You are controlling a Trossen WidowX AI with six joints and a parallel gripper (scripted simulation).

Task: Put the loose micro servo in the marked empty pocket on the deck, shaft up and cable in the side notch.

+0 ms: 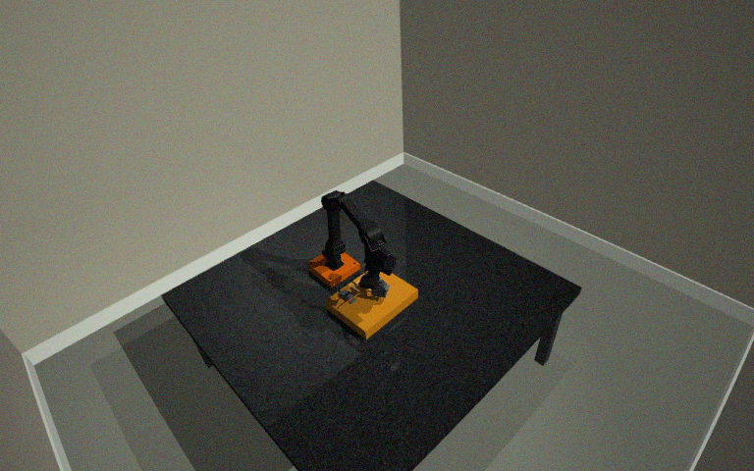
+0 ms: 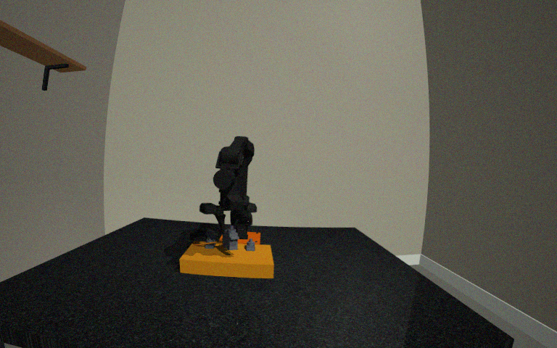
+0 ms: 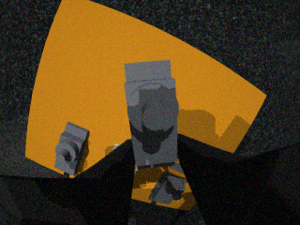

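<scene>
The orange robot deck is 100 mm below my gripper tip and 20 mm ahead of it.
</scene>
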